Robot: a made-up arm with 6 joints.
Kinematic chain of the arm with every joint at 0, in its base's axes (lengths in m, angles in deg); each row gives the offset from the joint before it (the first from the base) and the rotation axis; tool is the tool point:
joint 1: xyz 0 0 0.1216 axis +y
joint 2: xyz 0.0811 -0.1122 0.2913 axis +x
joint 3: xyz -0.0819 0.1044 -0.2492 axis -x
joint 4: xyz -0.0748 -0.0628 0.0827 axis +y
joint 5: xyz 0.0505 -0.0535 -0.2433 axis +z
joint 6: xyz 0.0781 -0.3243 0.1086 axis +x
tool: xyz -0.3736 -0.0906 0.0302
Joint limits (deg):
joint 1: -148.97..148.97
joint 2: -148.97..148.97
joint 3: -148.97..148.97
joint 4: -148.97..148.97
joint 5: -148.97..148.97
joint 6: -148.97..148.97
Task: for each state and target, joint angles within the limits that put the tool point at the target. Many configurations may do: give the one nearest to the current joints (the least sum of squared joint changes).
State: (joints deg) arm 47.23 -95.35 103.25 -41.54 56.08 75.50
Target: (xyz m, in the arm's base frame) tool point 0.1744 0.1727 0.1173
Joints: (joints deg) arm 34.16 -106.42 93.87 -34.75 47.45 86.79
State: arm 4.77 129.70 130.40 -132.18 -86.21 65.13
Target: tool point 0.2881 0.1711 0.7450
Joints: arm -1.70 135.97 126.15 -140.97 -92.32 67.25
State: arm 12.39 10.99 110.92 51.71 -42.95 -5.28
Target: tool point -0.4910 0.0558 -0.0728
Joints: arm 7.44 -20.50 128.64 44.07 -68.49 -3.73
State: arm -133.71 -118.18 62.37 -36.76 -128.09 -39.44
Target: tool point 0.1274 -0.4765 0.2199
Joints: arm -130.50 -88.05 34.04 -40.90 -140.54 -48.74
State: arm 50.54 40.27 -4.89 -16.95 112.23 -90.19
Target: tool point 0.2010 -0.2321 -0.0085
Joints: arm 33.83 55.31 2.27 -24.34 89.13 -101.85
